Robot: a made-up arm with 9 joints.
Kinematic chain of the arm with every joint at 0, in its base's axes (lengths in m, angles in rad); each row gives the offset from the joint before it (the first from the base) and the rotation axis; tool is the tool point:
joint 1: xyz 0 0 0.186 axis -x
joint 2: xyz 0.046 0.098 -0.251 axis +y
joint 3: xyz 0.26 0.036 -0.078 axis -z
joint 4: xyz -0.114 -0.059 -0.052 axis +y
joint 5: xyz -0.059 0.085 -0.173 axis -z
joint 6: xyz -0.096 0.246 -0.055 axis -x
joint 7: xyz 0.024 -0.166 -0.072 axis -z
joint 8: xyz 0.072 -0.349 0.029 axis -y
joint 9: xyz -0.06 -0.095 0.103 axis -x
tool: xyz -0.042 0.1 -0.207
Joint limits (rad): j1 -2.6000..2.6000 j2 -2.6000..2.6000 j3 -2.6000..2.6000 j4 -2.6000..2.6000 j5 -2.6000..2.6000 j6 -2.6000..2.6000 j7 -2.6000..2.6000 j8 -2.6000..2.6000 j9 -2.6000..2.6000
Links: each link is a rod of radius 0.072 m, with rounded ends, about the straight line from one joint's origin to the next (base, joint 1, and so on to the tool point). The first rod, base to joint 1, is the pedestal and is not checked.
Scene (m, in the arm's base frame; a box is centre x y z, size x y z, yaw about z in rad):
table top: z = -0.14
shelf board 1: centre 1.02 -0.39 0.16 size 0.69 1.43 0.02 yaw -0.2
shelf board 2: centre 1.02 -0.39 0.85 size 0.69 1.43 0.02 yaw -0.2
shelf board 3: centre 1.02 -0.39 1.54 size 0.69 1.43 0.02 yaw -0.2
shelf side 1: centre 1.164 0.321 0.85 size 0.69 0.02 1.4 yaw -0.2
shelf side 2: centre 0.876 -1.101 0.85 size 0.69 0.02 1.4 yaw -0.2
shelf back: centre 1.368 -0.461 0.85 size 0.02 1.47 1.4 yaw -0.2
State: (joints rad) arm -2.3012 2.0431 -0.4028 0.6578 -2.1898 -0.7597 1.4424 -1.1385 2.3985
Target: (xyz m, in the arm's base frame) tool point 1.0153 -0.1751 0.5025
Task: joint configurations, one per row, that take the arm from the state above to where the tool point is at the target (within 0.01 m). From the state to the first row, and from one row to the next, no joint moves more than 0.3 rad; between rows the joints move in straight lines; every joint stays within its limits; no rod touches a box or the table.
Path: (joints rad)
1: -2.2183 1.7537 -0.4563 0.3742 -2.2452 -0.6209 1.3759 -1.1266 2.4321
2: -2.1354 1.4644 -0.5097 0.0907 -2.3007 -0.4820 1.3095 -1.1146 2.4657
3: -2.0524 1.1750 -0.5632 -0.1929 -2.3561 -0.3432 1.2430 -1.1027 2.4992
4: -1.9695 0.8856 -0.6166 -0.4765 -2.4115 -0.2044 1.1765 -1.0907 2.5328
5: -1.8866 0.5963 -0.6701 -0.7600 -2.4670 -0.0656 1.1101 -1.0788 2.5664
6: -1.8037 0.3069 -0.7236 -1.0436 -2.5224 0.0733 1.0436 -1.0668 2.6000
7: -2.0028 0.1820 -0.6962 -0.9655 -2.5368 -0.1714 1.1524 -1.1330 2.5409
8: -2.2018 0.0571 -0.6687 -0.8874 -2.5513 -0.4161 1.2612 -1.1992 2.4818
9: -2.4009 -0.0678 -0.6413 -0.8093 -2.5657 -0.6607 1.3700 -1.2654 2.4227
10: -2.6000 -0.1927 -0.6139 -0.7312 -2.5802 -0.9054 1.4788 -1.3316 2.3636

